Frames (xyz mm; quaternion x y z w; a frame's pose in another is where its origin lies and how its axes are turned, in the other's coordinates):
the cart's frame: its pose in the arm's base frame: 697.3 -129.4 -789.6 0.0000 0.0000 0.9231 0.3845
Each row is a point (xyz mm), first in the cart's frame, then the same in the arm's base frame.
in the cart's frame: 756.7 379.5 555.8
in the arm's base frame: -105.1 140.5 -233.8
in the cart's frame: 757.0 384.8 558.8
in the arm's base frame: -109.0 137.0 -230.8
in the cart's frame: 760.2 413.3 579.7
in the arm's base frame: -131.5 119.2 -209.9
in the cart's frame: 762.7 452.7 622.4
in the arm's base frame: -161.2 93.2 -167.2
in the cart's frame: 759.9 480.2 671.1
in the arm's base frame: -178.8 71.8 -118.5
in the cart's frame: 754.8 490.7 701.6
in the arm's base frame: -182.7 60.8 -88.0
